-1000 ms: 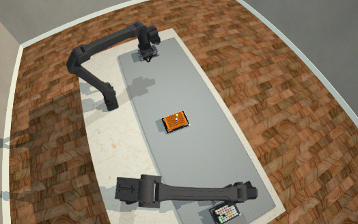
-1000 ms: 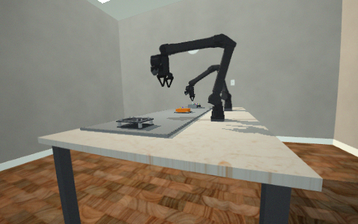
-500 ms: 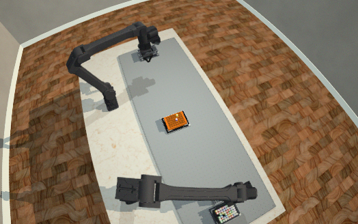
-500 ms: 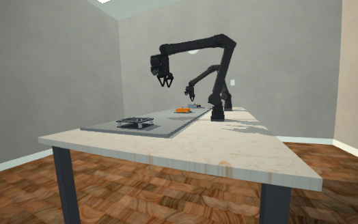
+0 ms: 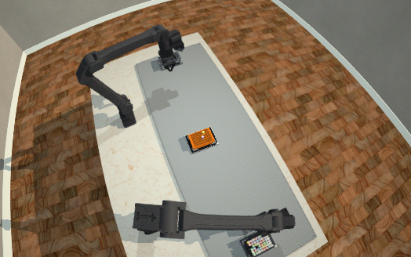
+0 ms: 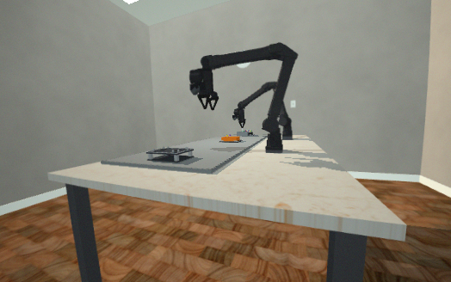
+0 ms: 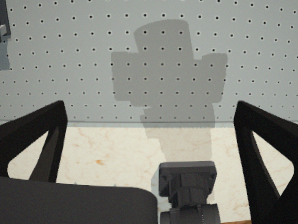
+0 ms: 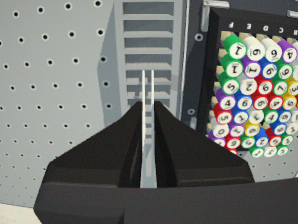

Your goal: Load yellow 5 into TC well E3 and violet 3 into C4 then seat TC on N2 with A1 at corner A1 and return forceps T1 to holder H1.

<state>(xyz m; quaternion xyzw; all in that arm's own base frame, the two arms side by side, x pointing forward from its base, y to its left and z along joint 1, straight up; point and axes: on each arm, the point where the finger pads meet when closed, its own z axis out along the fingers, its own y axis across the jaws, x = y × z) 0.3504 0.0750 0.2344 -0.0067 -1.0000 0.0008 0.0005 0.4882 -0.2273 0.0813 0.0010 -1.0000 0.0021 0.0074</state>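
Right now my right hand is 80 mm above the slotted grey holder.
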